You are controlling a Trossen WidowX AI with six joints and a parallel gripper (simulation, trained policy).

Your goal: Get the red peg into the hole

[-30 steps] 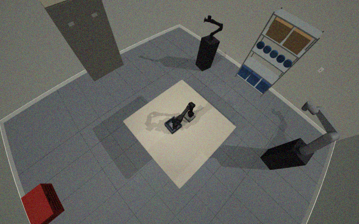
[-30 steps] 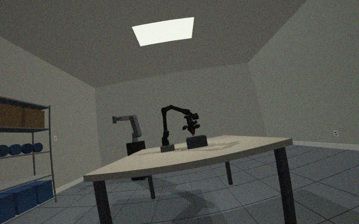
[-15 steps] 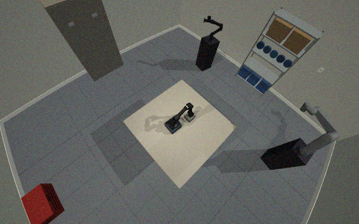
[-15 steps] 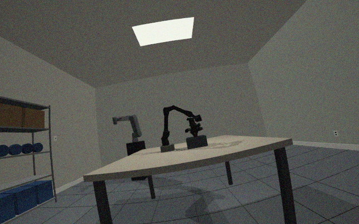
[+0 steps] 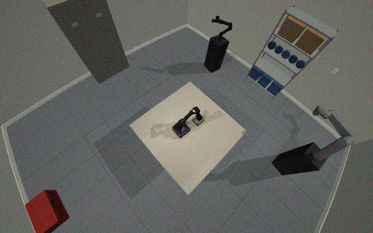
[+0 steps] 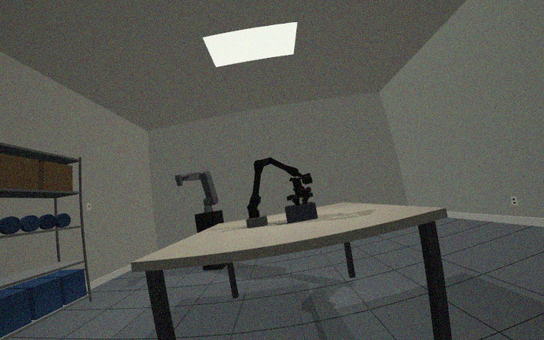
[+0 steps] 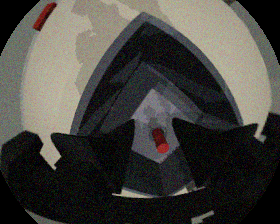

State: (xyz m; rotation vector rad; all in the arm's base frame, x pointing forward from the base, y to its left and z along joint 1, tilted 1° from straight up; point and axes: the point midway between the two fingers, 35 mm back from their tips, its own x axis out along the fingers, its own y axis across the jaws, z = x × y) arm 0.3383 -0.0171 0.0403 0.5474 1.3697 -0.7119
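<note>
Right now the red peg is 20 mm below my gripper tip, 20 mm behind it and 10 mm to the left of it. The rest, counted from my gripper tip: box 40 mm below, 20 mm behind, 10 mm to the left.
</note>
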